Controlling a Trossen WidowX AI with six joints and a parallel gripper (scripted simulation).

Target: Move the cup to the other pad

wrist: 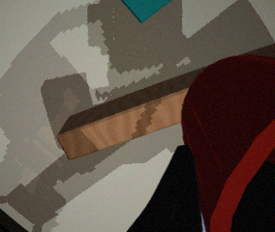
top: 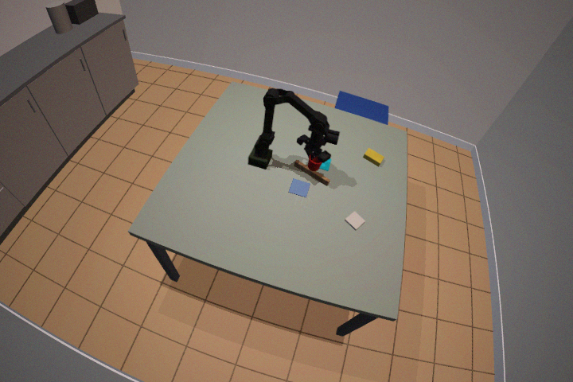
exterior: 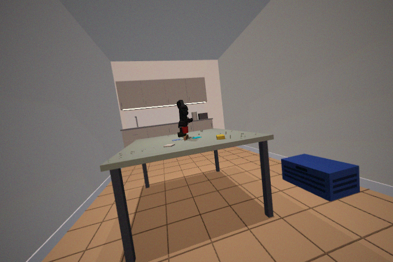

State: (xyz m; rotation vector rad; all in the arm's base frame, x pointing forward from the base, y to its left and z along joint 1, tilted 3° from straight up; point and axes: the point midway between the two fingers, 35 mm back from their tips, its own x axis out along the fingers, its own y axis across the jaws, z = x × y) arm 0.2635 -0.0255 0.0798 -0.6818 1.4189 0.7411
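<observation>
My gripper tip is now 7 cm short of the cyan pad, 9 cm to the right of it and 11 cm above it. Also, from my gripper tip: green marble (3 cm ahead, 3 cm to the right, 2 cm below); then red cup (2 cm ahead, 2 cm to the right); then wooden bar (2 cm ahead, 2 cm to the right, 9 cm below).
</observation>
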